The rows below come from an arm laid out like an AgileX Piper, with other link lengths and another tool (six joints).
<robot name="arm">
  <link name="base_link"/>
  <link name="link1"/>
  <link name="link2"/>
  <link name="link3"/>
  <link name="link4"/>
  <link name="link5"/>
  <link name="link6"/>
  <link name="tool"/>
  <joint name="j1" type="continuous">
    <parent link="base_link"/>
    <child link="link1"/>
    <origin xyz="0 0 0.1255" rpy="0 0 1.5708"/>
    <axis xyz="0 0 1"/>
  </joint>
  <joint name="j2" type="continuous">
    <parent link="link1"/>
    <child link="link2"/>
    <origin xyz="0 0 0" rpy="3.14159 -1.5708 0"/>
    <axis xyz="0 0 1"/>
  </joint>
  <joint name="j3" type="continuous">
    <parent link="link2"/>
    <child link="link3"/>
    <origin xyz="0.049 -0.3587 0" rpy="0 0 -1.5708"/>
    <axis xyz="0 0 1"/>
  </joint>
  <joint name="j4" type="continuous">
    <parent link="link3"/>
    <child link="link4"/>
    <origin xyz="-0.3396 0.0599 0" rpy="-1.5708 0 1.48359"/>
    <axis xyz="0 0 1"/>
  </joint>
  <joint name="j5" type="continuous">
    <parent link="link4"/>
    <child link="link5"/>
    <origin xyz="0 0 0" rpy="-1.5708 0 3.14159"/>
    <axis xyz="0 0 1"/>
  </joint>
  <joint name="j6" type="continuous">
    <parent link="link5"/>
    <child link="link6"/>
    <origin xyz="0 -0.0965 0" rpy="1.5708 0 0"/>
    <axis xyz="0 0 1"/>
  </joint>
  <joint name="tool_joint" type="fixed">
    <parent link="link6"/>
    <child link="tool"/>
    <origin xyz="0.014 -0.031 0.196" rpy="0 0.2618 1.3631"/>
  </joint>
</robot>
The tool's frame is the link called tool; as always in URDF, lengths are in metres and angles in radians. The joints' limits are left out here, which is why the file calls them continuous.
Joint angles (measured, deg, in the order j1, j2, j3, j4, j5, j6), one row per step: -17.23 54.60 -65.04 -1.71 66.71 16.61; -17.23 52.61 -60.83 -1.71 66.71 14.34; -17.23 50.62 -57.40 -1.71 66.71 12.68; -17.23 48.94 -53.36 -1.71 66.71 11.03; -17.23 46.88 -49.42 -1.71 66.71 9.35; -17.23 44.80 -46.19 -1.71 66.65 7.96; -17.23 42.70 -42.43 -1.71 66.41 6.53; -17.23 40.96 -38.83 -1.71 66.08 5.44; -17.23 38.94 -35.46 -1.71 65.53 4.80; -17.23 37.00 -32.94 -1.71 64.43 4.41; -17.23 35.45 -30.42 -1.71 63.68 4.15; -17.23 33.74 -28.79 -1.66 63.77 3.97; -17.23 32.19 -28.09 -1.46 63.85 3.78; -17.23 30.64 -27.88 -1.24 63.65 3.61; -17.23 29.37 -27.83 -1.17 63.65 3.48; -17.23 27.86 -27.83 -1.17 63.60 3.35; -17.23 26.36 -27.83 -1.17 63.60 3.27; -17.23 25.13 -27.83 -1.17 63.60 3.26
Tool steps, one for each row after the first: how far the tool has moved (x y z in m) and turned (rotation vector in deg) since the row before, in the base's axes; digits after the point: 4 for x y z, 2 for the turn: -0.0148 0.0037 -0.0242 -0.65 2.59 1.80; -0.0134 0.0035 -0.0181 -0.49 1.71 1.35; -0.0144 0.0039 -0.0249 -0.17 2.57 1.37; -0.0153 0.0042 -0.0224 -0.27 2.10 1.43; -0.0130 0.0036 -0.0167 -0.34 1.29 1.20; -0.0139 0.0039 -0.0208 -0.23 1.60 1.26; -0.0128 0.0036 -0.0211 -0.02 1.64 0.98; -0.0114 0.0034 -0.0181 -0.03 0.87 0.59; -0.0055 0.0017 -0.0109 -0.32 -0.43 0.38; -0.0068 0.0021 -0.0132 -0.04 0.25 0.26; -0.0069 0.0023 -0.0075 -0.02 0.02 0.16; -0.0028 0.0018 -0.0008 -0.12 -0.77 0.17; 0.0004 0.0009 0.0036 -0.32 -1.51 0.16; -0.0002 0.0004 0.0037 -0.35 -1.16 0.12; 0.0000 0.0000 0.0050 -0.52 -1.47 0.11; -0.0004 0.0001 0.0048 -0.48 -1.42 0.07; -0.0004 0.0001 0.0039 -0.37 -1.17 0.01
